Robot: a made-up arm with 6 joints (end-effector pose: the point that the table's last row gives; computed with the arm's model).
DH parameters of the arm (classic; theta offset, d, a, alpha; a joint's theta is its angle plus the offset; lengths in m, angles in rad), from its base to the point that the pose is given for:
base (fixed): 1.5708 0.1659 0 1.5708
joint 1: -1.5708 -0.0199 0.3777 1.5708
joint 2: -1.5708 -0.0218 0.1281 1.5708
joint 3: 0 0.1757 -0.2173 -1.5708
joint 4: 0 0.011 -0.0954 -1.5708
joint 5: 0 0.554 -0.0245 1.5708
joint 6: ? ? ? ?
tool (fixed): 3.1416 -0.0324 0 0
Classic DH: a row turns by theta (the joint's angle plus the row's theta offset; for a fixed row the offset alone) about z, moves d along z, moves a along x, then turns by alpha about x.
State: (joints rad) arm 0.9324 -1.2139 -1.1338 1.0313 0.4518 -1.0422
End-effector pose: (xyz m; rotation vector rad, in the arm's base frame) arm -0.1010 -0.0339 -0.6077 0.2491 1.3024 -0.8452
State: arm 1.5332 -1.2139 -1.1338 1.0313 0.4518 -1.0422
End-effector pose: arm -0.1010 0.4093 -0.4914 0.7206 1.5328 -0.4329
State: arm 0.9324 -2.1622 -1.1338 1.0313 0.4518 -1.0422
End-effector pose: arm -0.1128 -0.1056 -0.5545 -0.5052 1.7438 -0.2538
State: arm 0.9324 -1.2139 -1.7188 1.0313 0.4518 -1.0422
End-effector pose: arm -0.2378 -0.3129 -0.3680 -0.1807 1.1624 -1.3113
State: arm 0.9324 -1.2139 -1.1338 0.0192 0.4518 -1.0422
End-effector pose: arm -0.4027 0.1345 -0.2355 0.2156 2.3354 -0.9279
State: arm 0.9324 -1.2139 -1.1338 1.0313 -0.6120 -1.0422
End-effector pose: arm 0.0390 -0.1093 -0.6571 -0.1371 1.4026 0.2390
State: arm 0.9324 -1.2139 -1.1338 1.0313 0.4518 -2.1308
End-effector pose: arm -0.0526 -0.0734 -0.5891 0.7771 2.3012 -0.7094
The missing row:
joint 6: 0 0.1613 0.0539 1.5708
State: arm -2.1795 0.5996 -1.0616 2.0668 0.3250 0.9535
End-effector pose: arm -0.2504 0.4812 0.6819 -0.2012 1.5557 -1.5512
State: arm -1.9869 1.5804 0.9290 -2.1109 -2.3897 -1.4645
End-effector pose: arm -0.2661 -0.6417 0.6468 0.6284 -2.1858 0.5461
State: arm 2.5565 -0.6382 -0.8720 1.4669 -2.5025 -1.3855
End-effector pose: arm 0.5226 0.6036 0.2127 -0.0844 -0.2393 1.1164
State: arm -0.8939 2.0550 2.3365 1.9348 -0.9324 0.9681
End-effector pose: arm -0.3079 -0.5275 -1.0223 -1.0132 -0.7922 -1.6596
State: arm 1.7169 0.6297 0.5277 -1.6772 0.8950 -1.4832
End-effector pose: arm -0.4340 0.3752 0.0120 0.4940 2.2874 0.7252
